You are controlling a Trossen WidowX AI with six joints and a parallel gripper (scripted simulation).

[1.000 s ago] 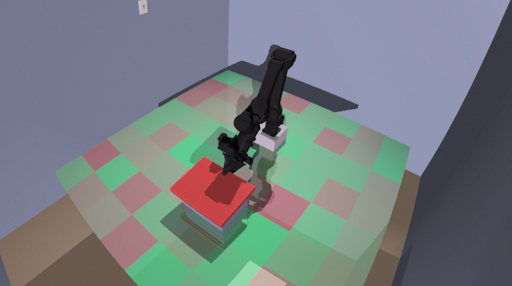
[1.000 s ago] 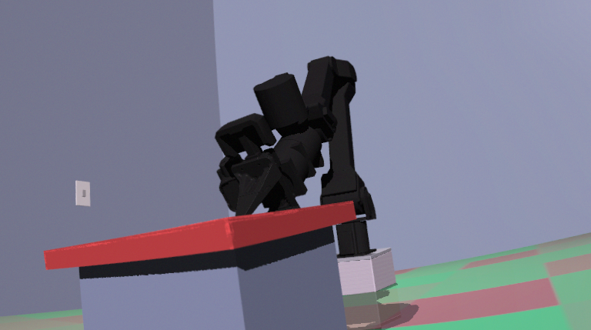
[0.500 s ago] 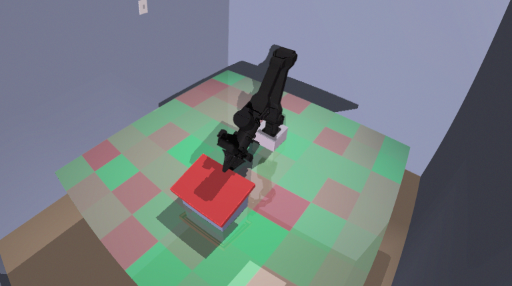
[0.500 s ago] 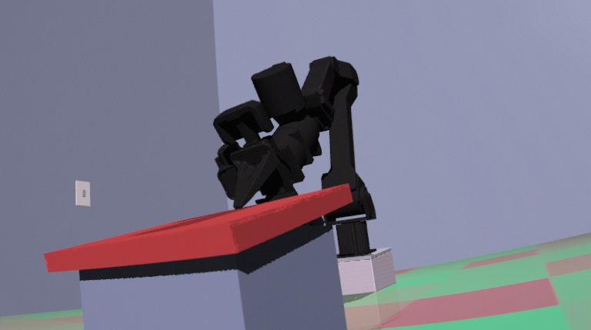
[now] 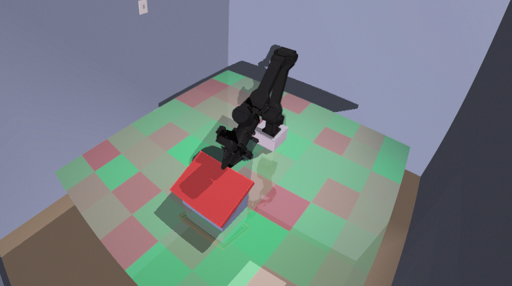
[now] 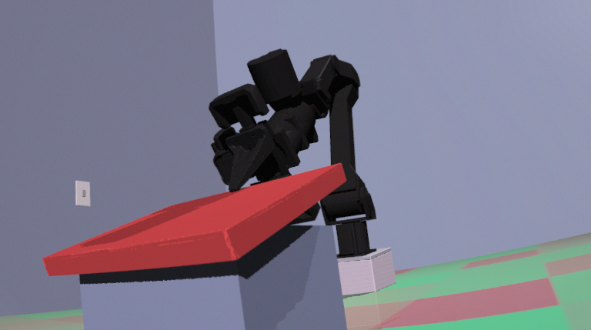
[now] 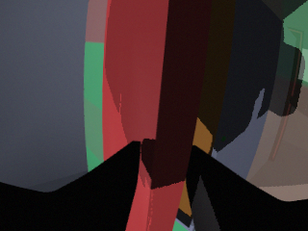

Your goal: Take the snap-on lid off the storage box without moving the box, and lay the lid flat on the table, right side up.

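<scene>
Now: gripper tip 80 mm short of the red square lid and 20 mm above it. Round my gripper tip: grey storage box (90 mm below, 70 mm ahead).
</scene>
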